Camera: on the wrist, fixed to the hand. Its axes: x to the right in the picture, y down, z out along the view.
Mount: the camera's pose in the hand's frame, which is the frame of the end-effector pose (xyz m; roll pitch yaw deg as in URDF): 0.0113 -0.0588 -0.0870 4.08 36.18 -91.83
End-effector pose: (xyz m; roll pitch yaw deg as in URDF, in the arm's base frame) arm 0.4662 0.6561 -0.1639 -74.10 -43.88 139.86
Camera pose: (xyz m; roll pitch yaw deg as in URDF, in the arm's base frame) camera 0.5416 0.7230 -0.1325 56.24 -25.14 20.47
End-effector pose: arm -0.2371 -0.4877 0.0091 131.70 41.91 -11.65
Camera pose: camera -0.1987 -0.3894 0.0120 -132.13 7.98 87.60
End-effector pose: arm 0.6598 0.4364 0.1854 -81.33 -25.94 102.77
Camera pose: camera 0.7544 0.4481 0.2308 40.73 -38.75 -12.52
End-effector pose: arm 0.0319 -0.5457 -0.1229 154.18 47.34 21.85
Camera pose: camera 0.0412 -0.4441 -0.0955 -127.16 -8.10 105.18
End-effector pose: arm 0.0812 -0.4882 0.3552 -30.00 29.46 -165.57
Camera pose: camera 0.0700 -0.3936 0.3096 -24.56 4.66 100.09
